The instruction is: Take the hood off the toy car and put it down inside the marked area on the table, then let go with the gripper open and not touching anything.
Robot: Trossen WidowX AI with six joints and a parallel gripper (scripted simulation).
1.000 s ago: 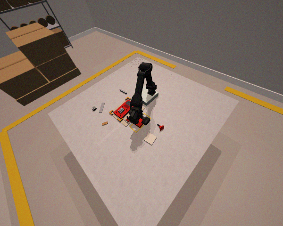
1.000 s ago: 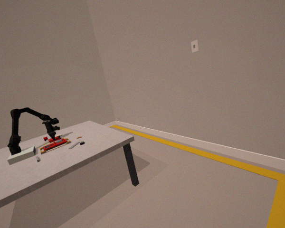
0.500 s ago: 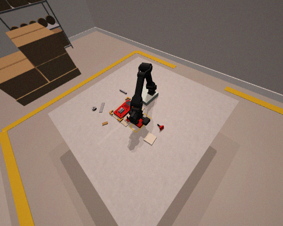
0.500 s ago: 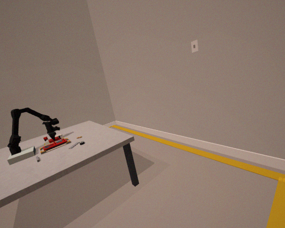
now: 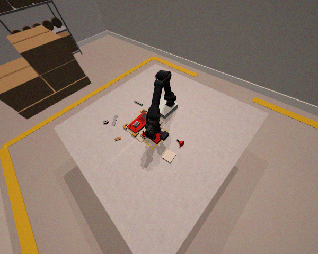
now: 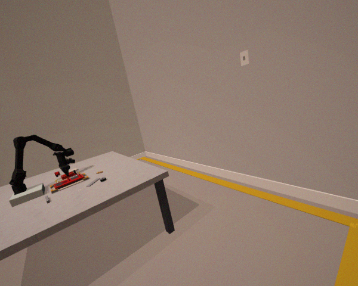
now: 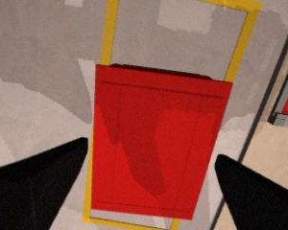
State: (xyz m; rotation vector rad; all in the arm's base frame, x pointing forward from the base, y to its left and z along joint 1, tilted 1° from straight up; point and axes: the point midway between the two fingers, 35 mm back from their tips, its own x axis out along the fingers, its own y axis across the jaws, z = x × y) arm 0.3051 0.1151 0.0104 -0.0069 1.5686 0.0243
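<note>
The red hood lies right at my gripper tip. The rest, counted from my gripper tip: tan block 24 cm to the right, 21 cm ahead, 1 cm below; then beige tile 16 cm to the left, 7 cm ahead, 1 cm below; then grey strip 42 cm to the right, 11 cm ahead, 1 cm below.
</note>
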